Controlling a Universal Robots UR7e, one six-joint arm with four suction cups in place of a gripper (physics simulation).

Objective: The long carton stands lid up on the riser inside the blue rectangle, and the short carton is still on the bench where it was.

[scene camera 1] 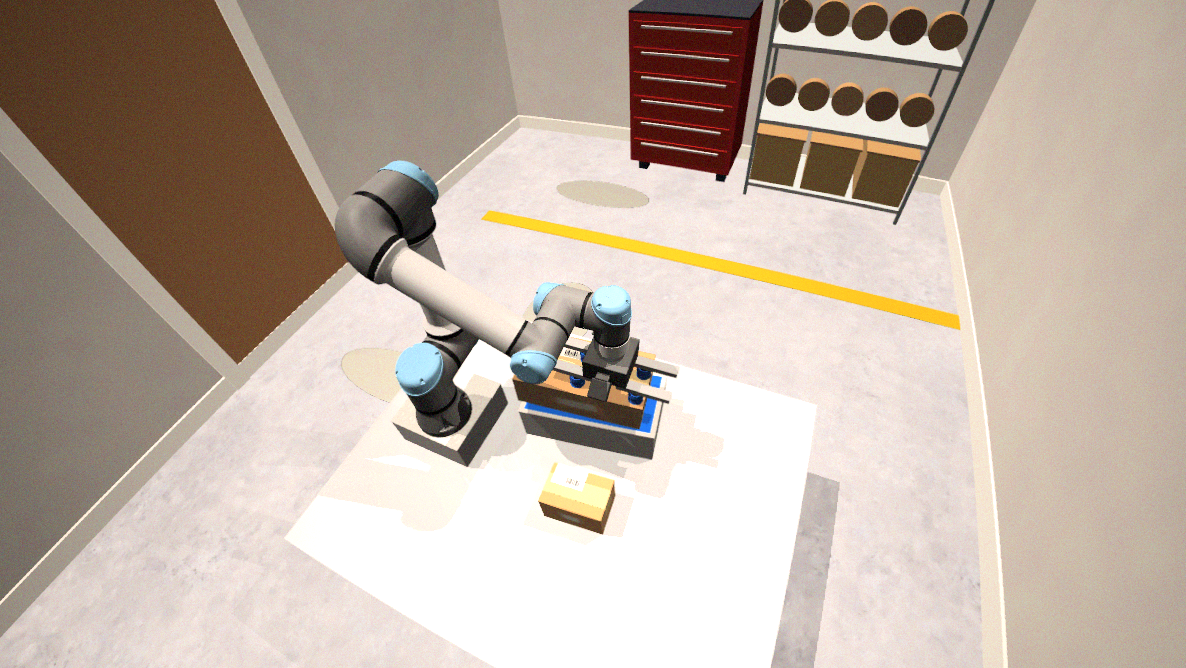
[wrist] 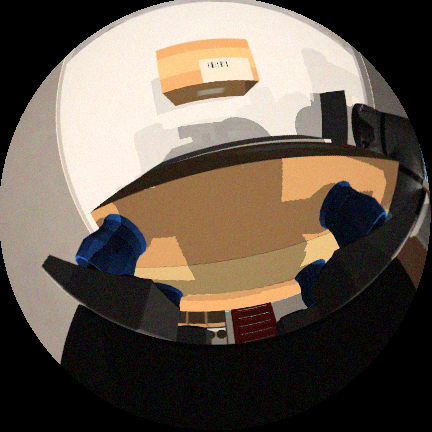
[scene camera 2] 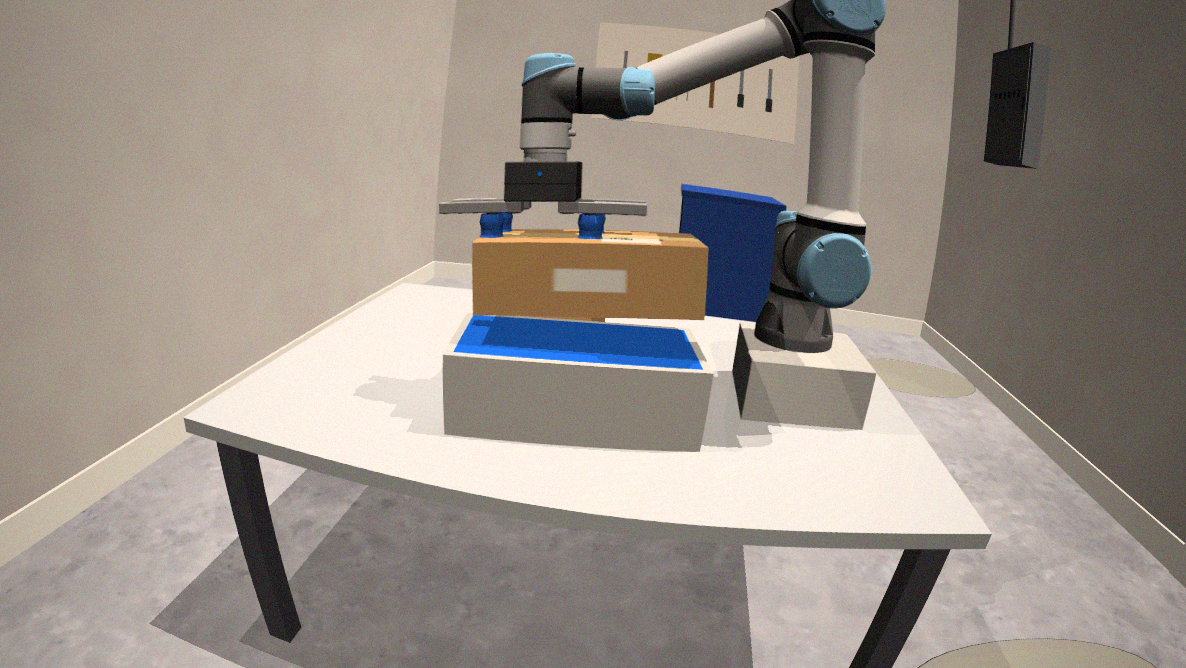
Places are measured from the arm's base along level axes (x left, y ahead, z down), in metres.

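Where they show: hand at its tool point: (wrist: 236,252); arm's base at its link origin: (scene camera 1: 444,412) (wrist: 362,128) (scene camera 2: 793,339).
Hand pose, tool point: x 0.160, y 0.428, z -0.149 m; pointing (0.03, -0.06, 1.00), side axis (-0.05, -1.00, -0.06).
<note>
Things, the pixels of their top centre, and the offset from my tool point. Level surfaces: height alone.
- long carton at its top centre: (wrist: 326,264) (scene camera 2: 593,228) (scene camera 1: 583,362) dx +0.007, dy -0.072, dz -0.028 m
- riser at its top centre: (scene camera 2: 578,340) (scene camera 1: 594,392) dx +0.034, dy -0.067, dz +0.131 m
- blue rectangle at its top centre: (scene camera 2: 578,340) (scene camera 1: 594,392) dx +0.034, dy -0.067, dz +0.131 m
- short carton at its top centre: (wrist: 205,57) (scene camera 1: 576,490) dx -0.226, dy -0.004, dz +0.150 m
- bench at its surface level: dz +0.251 m
The long carton (scene camera 1: 572,401) (scene camera 2: 514,282) (wrist: 225,210) hangs level, lid up, under my suction gripper (scene camera 1: 610,378) (scene camera 2: 541,225) (wrist: 235,260), whose blue cups touch its top. It is over the riser (scene camera 1: 580,435) (scene camera 2: 572,404); in scene camera 2 a small gap shows between its underside and the riser top. The blue rectangle (scene camera 1: 654,408) (scene camera 2: 580,341) shows on the riser top, partly shaded by the carton. The short carton (scene camera 1: 576,497) (wrist: 205,65) stands on the bench (scene camera 1: 705,580) (scene camera 2: 282,398) (wrist: 100,100) apart from the riser, label up; it does not show in scene camera 2.
The arm's base block (scene camera 1: 452,431) (scene camera 2: 805,390) stands on the bench beside the riser. A blue cabinet (scene camera 2: 726,257) stands behind the bench. A red drawer cabinet (scene camera 1: 688,91) and a shelf rack (scene camera 1: 863,133) stand by the far wall.
</note>
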